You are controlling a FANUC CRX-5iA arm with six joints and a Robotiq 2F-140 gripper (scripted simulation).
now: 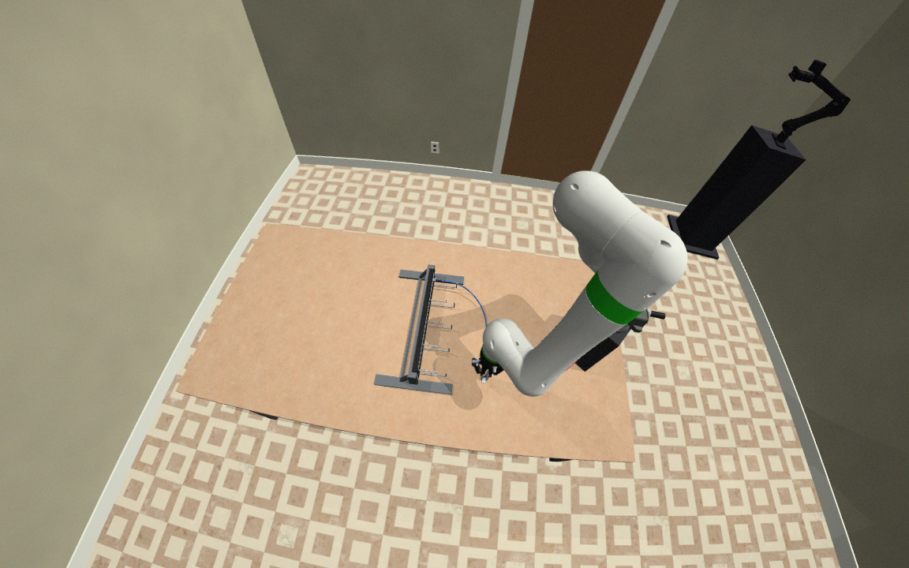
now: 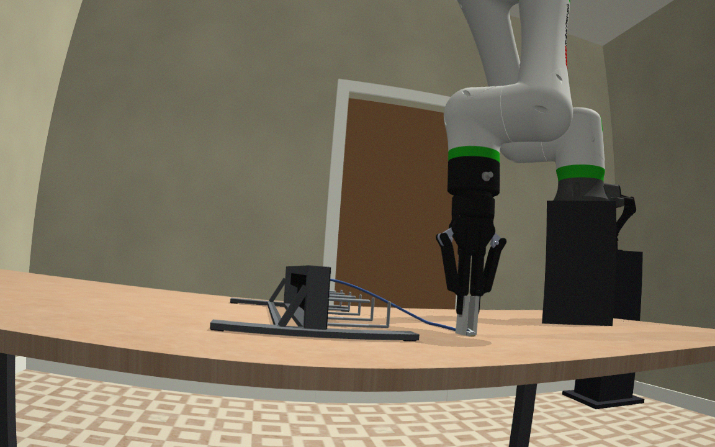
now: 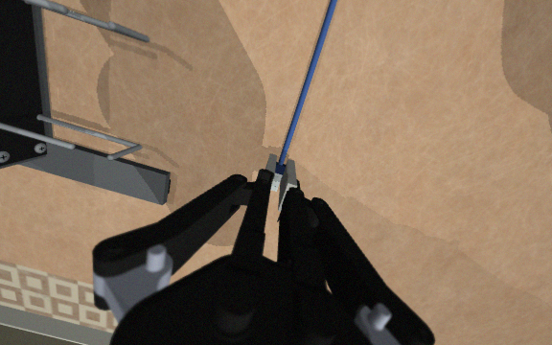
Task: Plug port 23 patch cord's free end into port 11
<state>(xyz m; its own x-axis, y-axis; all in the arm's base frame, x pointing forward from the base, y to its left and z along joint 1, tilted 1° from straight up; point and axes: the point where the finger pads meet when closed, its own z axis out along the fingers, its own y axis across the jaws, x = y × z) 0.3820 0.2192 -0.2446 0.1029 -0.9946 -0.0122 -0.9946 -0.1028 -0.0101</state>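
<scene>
Now: the plug 1 cm to the left of my hand and 3 cm below it.
</scene>
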